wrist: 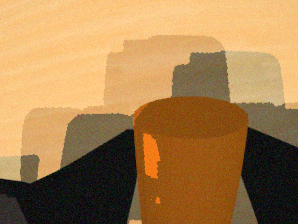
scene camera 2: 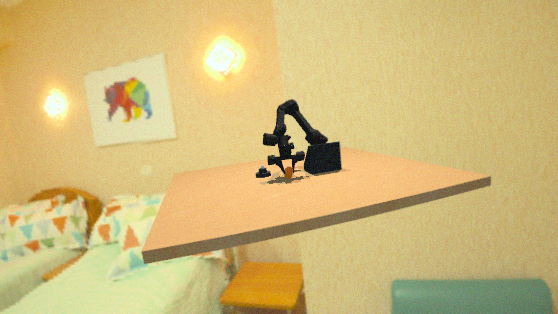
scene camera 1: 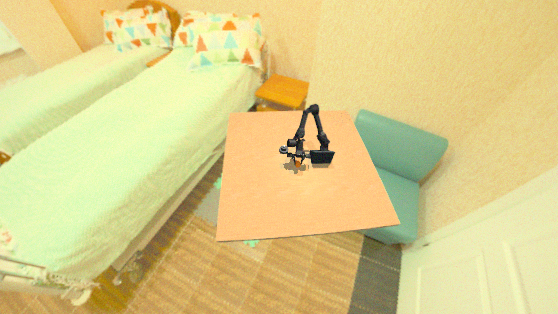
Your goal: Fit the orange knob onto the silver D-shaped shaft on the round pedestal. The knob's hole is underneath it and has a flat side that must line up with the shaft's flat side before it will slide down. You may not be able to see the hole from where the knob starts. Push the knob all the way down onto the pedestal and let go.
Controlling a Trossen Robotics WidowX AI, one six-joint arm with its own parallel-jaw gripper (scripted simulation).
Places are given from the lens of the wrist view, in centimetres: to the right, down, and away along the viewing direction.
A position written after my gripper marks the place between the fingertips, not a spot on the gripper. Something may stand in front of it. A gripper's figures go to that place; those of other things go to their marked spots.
my gripper (wrist: 187,138): 2, 1, 10
orange knob (wrist: 189,149): 1, 1, 7
